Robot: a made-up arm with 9 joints. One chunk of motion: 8 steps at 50 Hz.
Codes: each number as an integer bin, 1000 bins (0 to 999) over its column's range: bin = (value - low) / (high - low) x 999, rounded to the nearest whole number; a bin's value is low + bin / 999 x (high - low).
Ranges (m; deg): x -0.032..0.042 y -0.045..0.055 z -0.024..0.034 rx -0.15..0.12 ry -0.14..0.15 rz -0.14..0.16
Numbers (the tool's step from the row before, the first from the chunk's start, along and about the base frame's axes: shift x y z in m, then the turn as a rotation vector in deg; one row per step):
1: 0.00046 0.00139 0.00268 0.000 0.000 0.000
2: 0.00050 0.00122 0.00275 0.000 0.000 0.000
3: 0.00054 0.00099 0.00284 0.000 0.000 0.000
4: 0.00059 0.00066 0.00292 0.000 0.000 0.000
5: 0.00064 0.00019 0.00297 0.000 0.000 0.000
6: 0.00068 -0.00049 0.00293 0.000 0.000 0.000
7: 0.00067 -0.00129 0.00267 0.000 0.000 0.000
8: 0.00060 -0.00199 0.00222 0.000 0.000 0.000
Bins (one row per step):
1: 438 463 460 555 482 466
2: 439 462 461 555 482 466
3: 439 459 462 555 482 466
4: 440 456 464 555 482 466
5: 441 451 465 555 482 466
6: 441 445 464 555 482 466
7: 441 437 459 555 482 466
8: 440 430 452 555 482 466

